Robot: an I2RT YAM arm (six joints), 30 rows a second.
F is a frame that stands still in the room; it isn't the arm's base.
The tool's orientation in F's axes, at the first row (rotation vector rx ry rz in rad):
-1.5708 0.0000 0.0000
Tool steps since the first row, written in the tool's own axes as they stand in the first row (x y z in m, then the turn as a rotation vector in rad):
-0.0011 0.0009 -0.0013 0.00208 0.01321 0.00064
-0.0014 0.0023 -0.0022 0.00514 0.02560 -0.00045
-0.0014 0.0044 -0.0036 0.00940 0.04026 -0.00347
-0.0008 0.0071 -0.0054 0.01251 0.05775 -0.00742
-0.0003 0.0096 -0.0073 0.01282 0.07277 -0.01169
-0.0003 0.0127 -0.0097 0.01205 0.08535 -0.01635
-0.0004 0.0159 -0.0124 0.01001 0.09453 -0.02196
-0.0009 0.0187 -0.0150 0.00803 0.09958 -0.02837
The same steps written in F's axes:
-0.0011 -0.0013 -0.0009 0.00208 0.00064 -0.01321
-0.0014 -0.0022 -0.0023 0.00514 -0.00045 -0.02560
-0.0014 -0.0036 -0.0044 0.00940 -0.00347 -0.04026
-0.0008 -0.0054 -0.0071 0.01251 -0.00742 -0.05775
-0.0003 -0.0073 -0.0096 0.01282 -0.01169 -0.07277
-0.0003 -0.0097 -0.0127 0.01205 -0.01635 -0.08535
-0.0004 -0.0124 -0.0159 0.01001 -0.02196 -0.09453
-0.0009 -0.0150 -0.0187 0.00803 -0.02837 -0.09958

